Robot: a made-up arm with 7 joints.
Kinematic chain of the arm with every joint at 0, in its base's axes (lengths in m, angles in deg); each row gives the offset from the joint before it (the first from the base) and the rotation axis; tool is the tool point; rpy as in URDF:
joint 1: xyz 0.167 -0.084 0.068 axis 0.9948 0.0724 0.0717
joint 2: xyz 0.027 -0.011 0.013 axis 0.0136 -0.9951 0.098
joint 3: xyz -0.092 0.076 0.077 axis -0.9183 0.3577 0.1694
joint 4: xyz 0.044 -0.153 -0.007 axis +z
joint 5: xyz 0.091 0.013 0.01 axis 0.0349 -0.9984 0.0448
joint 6: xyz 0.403 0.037 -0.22 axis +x
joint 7: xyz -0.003 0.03 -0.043 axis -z
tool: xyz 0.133 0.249 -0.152 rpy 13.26 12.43 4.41
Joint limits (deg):
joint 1: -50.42..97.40
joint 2: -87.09..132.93
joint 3: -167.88..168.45
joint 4: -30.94..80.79
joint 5: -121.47..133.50
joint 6: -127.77..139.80
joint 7: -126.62..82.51
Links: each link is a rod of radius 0.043 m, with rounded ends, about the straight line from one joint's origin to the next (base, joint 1, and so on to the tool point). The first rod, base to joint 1, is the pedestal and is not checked.
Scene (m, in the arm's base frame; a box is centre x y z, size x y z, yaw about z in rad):
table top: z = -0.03
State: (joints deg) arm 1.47 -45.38 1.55 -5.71 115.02 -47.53 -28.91
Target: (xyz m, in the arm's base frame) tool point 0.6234 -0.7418 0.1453
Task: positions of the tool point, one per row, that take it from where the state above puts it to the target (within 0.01 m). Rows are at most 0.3 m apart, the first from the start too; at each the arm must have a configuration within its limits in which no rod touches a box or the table.
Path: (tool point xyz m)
1: 0.9281 -0.3328 0.2678
2: 0.8093 -0.5656 0.2285
3: 0.6234 -0.7418 0.1452

